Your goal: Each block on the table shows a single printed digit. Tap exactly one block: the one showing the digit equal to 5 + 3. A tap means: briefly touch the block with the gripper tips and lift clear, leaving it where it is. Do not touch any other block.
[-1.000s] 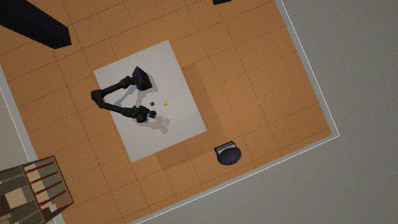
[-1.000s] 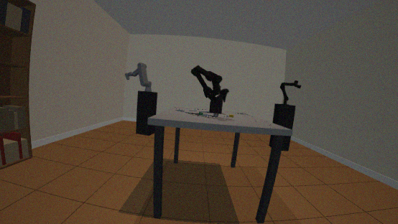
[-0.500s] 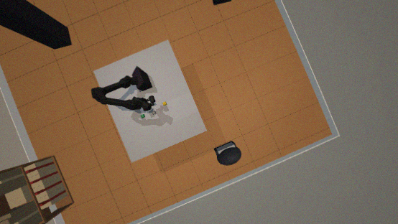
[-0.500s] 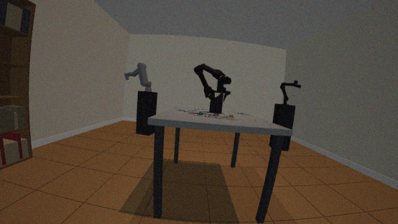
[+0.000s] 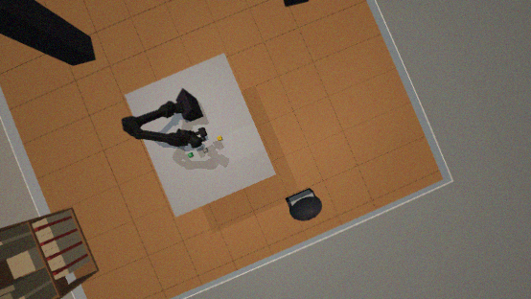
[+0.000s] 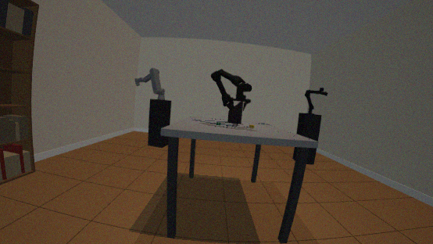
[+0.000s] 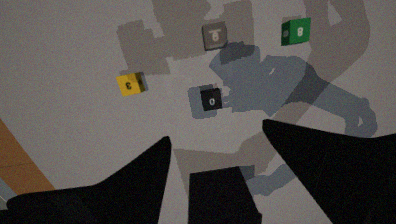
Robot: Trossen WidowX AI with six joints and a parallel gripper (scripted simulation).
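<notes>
My gripper tip is now 10 cm short of the green block, 14 cm to the left of it and 12 cm above it. Also, from my gripper tip: black block: 1 cm to the right, 12 cm below; then grey block: 10 cm ahead, 1 cm to the right, 12 cm below; then yellow block: 3 cm ahead, 12 cm to the left, 12 cm below.
</notes>
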